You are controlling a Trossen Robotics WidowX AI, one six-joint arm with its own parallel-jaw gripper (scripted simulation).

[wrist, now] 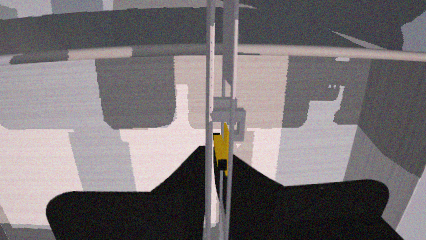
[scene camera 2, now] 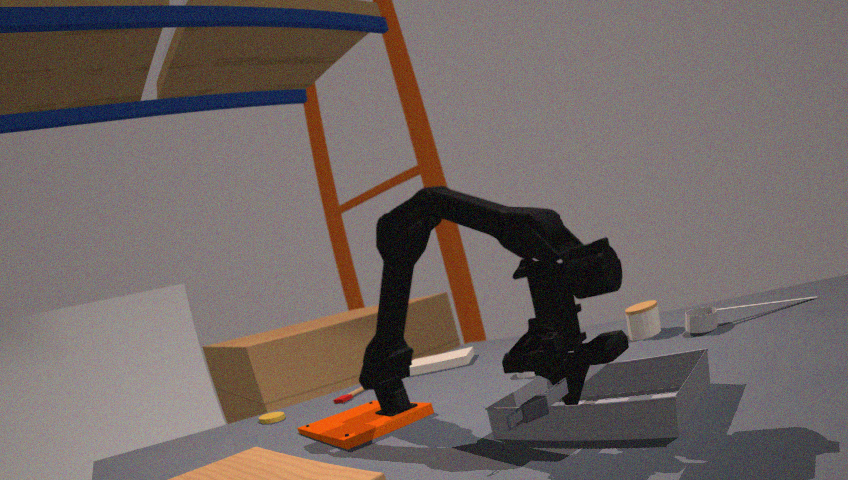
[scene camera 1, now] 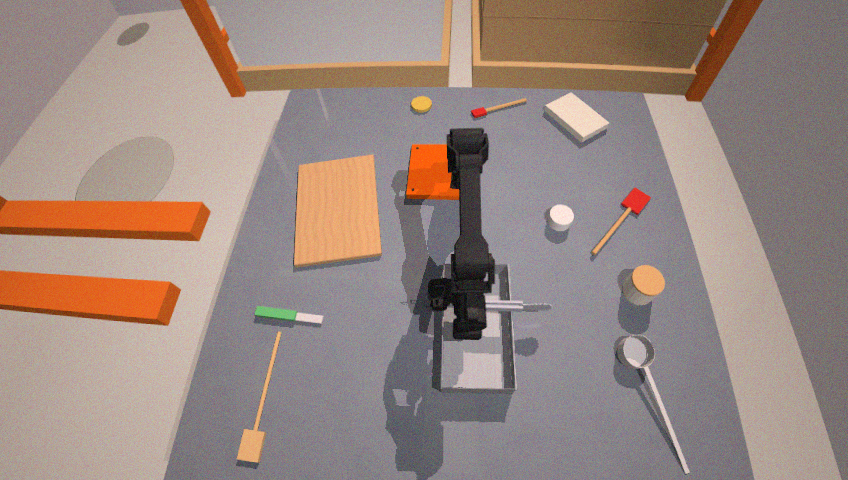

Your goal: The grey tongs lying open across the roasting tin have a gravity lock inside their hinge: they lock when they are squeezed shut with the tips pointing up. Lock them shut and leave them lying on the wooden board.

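Scene:
My gripper shows in scene camera 1 (466, 310), as does a cork-lidded jar. Scene camera 2 shows my gripper and the jar as well. My gripper shows in the wrist view too, but the jar is out of frame in the wrist view. On my gripper, (wrist: 256, 199) and (scene camera 2: 554, 375) are the same spot. On the cork-lidded jar, (scene camera 1: 645, 282) and (scene camera 2: 642, 306) are the same spot.

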